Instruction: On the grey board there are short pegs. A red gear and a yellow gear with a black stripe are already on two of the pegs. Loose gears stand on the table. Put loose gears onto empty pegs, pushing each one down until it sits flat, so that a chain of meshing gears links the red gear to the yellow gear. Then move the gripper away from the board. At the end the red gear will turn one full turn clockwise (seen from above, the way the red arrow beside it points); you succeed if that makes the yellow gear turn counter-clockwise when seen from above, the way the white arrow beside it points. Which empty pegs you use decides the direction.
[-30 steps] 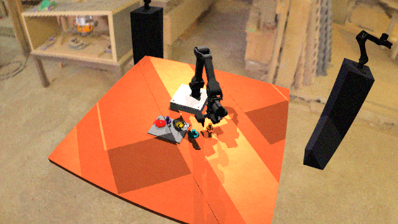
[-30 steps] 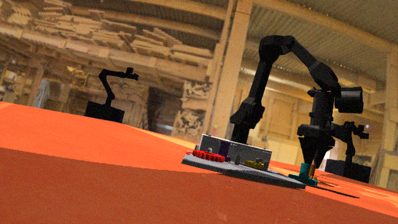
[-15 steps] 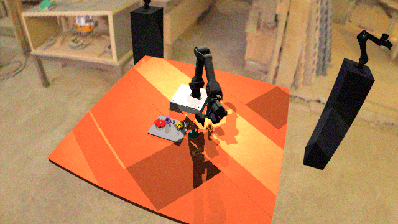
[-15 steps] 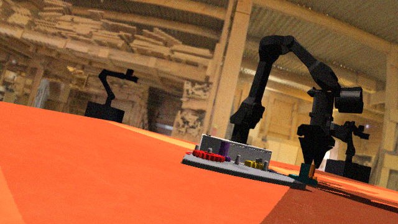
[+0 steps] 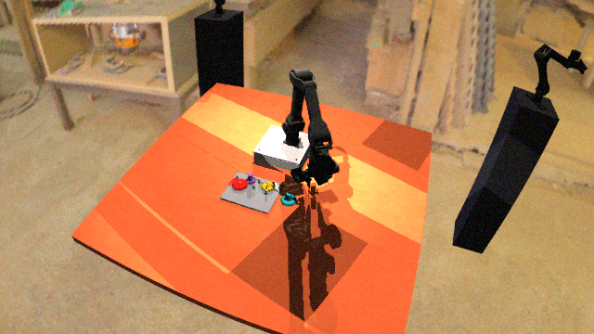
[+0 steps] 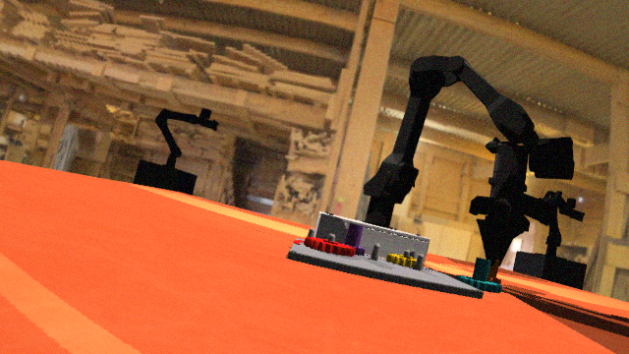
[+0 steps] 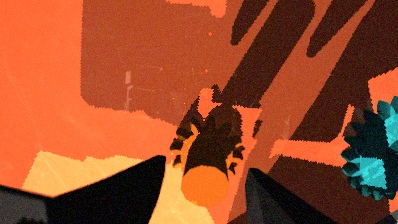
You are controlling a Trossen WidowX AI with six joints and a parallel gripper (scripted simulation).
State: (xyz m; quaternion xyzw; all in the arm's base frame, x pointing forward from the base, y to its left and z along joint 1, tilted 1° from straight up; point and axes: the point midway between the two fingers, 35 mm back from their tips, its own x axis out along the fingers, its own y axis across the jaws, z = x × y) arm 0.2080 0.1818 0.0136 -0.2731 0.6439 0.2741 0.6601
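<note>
Right now the purple gear is 60 mm ahead of my gripper tip, 250 mm to the right of it and 10 mm below it. The rest, counted from my gripper tip: yellow gear: 60 mm ahead, 170 mm to the right, 10 mm below; orange gear: 10 mm below; cyan gear: 90 mm ahead, 70 mm to the right, 10 mm below.
</note>
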